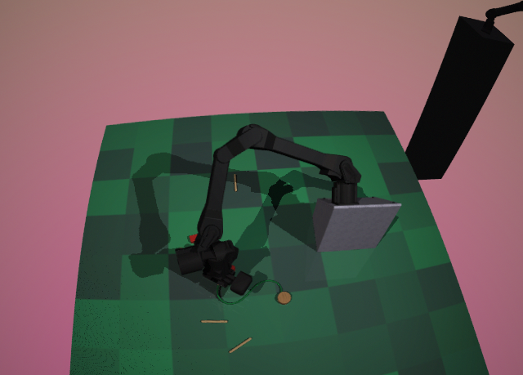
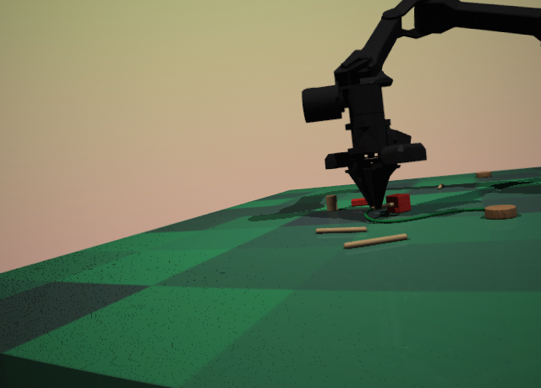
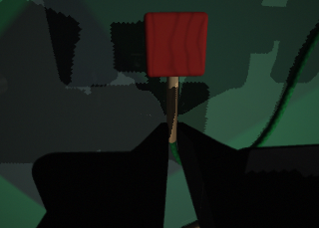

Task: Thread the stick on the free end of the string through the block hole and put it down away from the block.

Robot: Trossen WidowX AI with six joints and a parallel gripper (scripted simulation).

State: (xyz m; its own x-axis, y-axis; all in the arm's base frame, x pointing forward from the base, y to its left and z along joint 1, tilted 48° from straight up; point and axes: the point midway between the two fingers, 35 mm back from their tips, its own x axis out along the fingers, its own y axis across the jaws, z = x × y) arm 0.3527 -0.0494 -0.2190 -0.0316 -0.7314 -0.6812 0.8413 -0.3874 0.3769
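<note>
Now: gripper tip 1 cm past the thin wooden stick and 1 cm to the left of it. Also, from my gripper tip: wooden peg (12 cm ahead, 11 cm to the right); then round wooden button (19 cm behind, 6 cm to the left, 1 cm below); then flat red piece (7 cm ahead, 16 cm to the right, 1 cm below).
</note>
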